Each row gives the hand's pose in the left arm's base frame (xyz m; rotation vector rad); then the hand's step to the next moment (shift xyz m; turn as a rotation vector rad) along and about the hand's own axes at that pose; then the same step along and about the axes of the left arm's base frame.
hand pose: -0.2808 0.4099 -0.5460 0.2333 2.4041 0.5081
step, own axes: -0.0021 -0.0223 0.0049 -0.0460 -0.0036 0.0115
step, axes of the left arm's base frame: 0.0040 -0.0194 -0.0115 0.0425 -0.0133 0.0167
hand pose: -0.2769 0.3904 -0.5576 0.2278 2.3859 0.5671
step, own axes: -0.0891 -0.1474 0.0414 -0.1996 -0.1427 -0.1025
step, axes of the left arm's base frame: 0.0926 -0.1443 -0.0445 0.0840 -0.2224 0.1191
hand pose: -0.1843 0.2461 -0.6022 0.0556 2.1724 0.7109
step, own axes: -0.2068 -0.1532 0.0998 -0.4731 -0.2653 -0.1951
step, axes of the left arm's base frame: 0.2384 -0.1380 0.0184 0.2197 -0.4435 0.2954
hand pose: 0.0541 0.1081 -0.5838 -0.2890 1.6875 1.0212
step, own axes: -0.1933 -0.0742 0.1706 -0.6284 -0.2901 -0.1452
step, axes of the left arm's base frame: 0.2349 0.0255 0.1271 0.3280 -0.4670 0.4177
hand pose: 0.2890 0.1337 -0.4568 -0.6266 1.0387 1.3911
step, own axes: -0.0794 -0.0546 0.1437 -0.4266 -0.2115 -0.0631
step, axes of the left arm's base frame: 0.0939 0.0790 0.1220 0.2444 -0.2882 0.2964
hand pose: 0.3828 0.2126 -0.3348 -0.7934 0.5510 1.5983
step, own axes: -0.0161 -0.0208 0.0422 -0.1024 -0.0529 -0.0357
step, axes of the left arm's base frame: 0.0134 0.0241 0.0414 0.0646 -0.0839 0.0579
